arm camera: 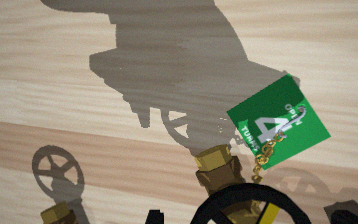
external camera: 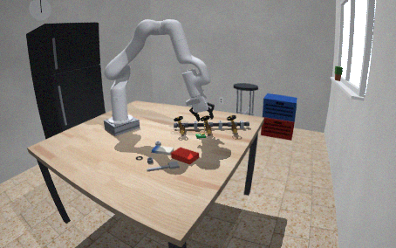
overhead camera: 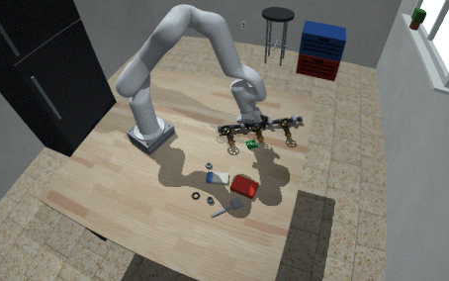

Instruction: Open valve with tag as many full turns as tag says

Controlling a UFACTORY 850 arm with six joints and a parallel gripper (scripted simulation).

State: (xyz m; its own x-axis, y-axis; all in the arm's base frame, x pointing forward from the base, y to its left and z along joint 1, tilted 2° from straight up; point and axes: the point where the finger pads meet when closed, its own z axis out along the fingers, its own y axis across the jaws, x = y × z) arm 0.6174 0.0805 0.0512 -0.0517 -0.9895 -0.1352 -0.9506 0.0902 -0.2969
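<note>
Right now my hand is 10 cm above the green tag, 5 cm to the left of it and 2 cm past it. Also, from my hand: grey scraper (44 cm to the right, 10 cm below, 6 cm behind); red box (33 cm to the right, 9 cm below, 1 cm behind); white block (30 cm to the right, 15 cm behind, 10 cm below).
</note>
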